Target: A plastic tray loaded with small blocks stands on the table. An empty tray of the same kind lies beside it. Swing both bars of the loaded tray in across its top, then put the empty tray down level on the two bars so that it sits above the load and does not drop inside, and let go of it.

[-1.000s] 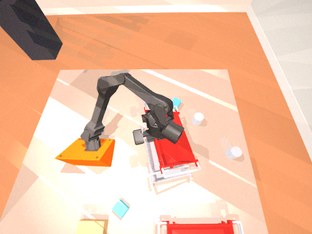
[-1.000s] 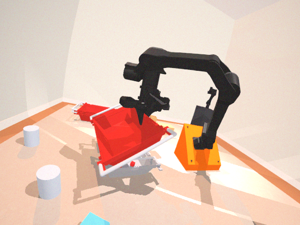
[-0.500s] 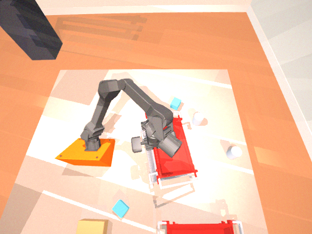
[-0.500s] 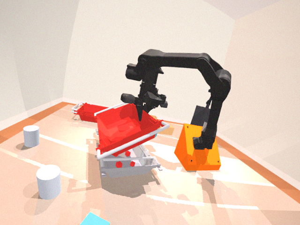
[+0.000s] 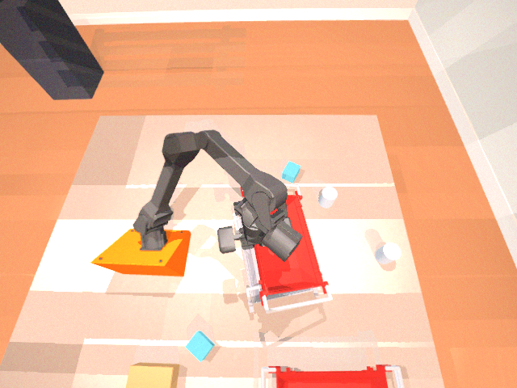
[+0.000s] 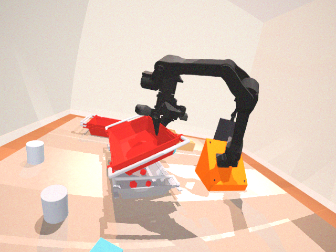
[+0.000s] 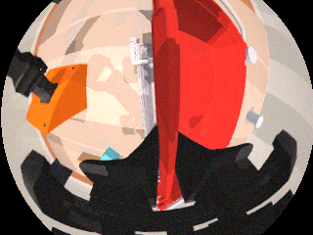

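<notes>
The red tray is 80 mm ahead of my gripper tip, 20 mm to the left of it and 10 mm below it. Also, from my gripper tip: cream box 280 mm behind, 350 mm to the right, 150 mm below.
</notes>
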